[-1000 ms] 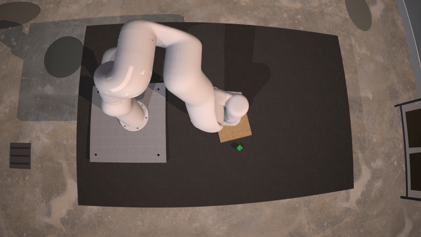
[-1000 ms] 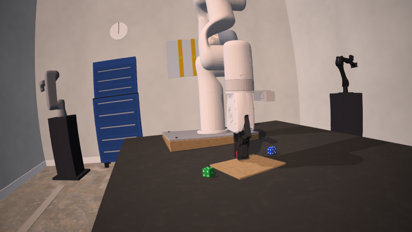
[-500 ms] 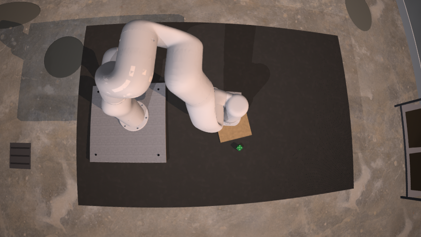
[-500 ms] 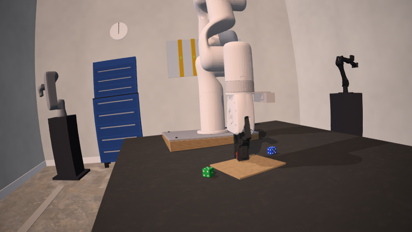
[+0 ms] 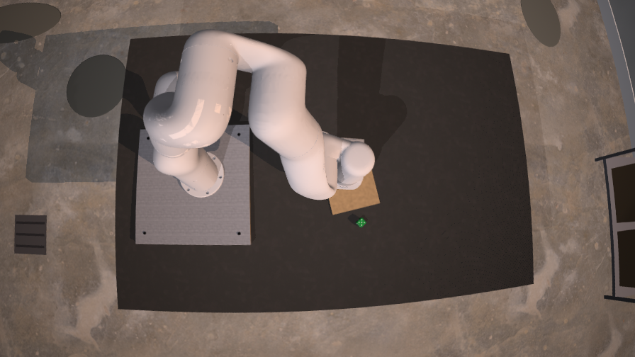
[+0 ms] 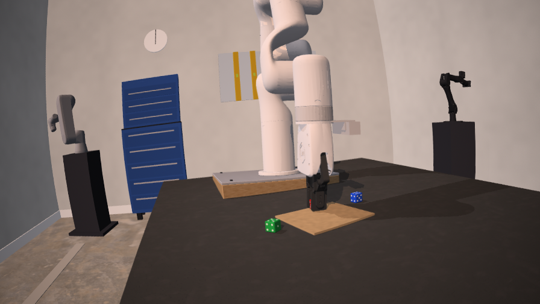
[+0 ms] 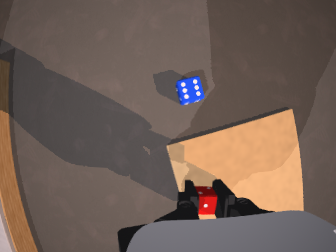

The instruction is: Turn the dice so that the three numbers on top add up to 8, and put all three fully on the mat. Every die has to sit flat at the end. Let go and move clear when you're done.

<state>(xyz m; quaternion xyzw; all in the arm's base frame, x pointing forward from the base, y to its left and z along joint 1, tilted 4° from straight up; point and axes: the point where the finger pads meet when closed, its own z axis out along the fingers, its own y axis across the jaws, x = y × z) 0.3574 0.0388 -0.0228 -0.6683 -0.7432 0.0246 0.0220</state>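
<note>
The red die lies 1 cm below my hand. Also, from my hand: tan mat (5 cm ahead, 2 cm below); then green die (9 cm ahead, 10 cm to the right, 2 cm below); then blue die (3 cm behind, 10 cm to the left, 2 cm below).
</note>
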